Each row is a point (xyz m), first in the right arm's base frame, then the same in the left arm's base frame.
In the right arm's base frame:
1: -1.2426 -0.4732 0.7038
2: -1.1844 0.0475 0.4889
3: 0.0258 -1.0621 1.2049
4: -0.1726 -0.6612 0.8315
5: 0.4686 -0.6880 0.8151
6: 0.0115 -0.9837 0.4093
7: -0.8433 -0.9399 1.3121
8: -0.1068 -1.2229 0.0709
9: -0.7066 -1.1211 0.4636
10: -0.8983 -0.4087 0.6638
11: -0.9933 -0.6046 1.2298
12: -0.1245 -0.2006 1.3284
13: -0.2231 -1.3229 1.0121
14: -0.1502 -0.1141 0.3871
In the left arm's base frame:
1: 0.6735 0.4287 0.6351
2: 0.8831 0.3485 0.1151
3: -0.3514 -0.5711 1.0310
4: -0.1089 -0.3319 0.5582
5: -0.5592 -0.7577 0.3907
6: -0.6010 -0.0825 0.4493
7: 0.3466 -0.0770 1.2554
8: -0.8061 0.2955 0.4213
9: -0.1894 0.4282 0.7769
10: 0.4699 0.1931 0.4696
11: 0.6281 -0.0340 1.0092
12: 0.3456 -0.8367 0.5580
13: -0.4268 -0.1876 1.1508
14: 0.0521 -0.2504 -0.1235

